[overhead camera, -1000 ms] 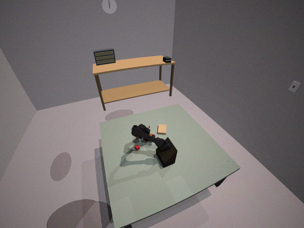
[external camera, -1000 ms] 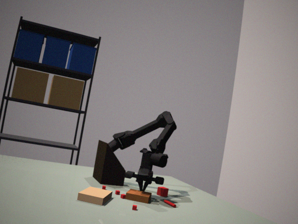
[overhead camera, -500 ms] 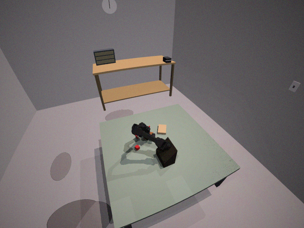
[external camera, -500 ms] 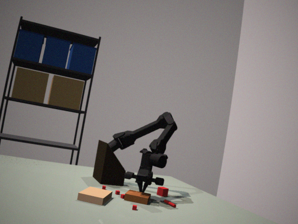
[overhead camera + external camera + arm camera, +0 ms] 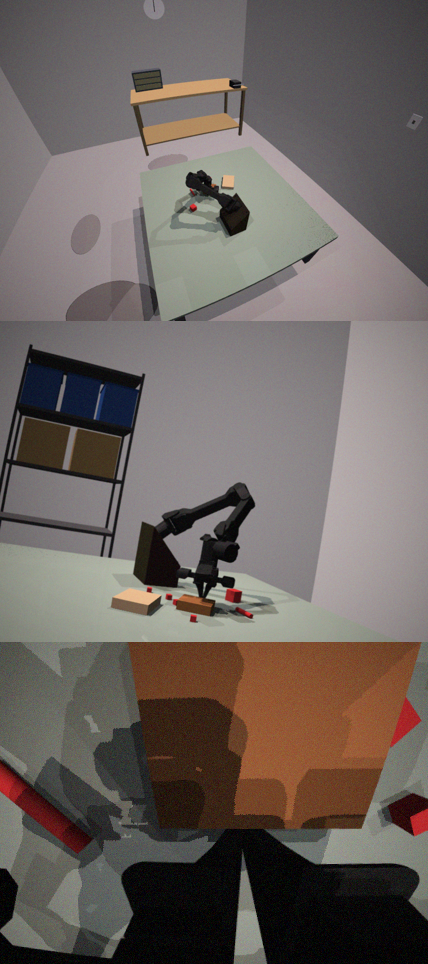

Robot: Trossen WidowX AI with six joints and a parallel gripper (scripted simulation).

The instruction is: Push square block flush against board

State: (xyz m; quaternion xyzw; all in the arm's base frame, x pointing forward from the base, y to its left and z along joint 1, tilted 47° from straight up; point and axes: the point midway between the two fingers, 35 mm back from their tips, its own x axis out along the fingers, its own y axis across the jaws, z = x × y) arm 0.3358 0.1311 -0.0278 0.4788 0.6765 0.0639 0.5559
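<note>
Right now the board is 50 mm ahead of my gripper tip, 230 mm to the right of it and 10 mm above it. From my gripper tip the other things lie so: square block: 50 mm ahead, 40 mm to the right, 10 mm above; red stick: 90 mm ahead, 110 mm to the left; red cube: 80 mm behind, 170 mm to the left, 10 mm above.
</note>
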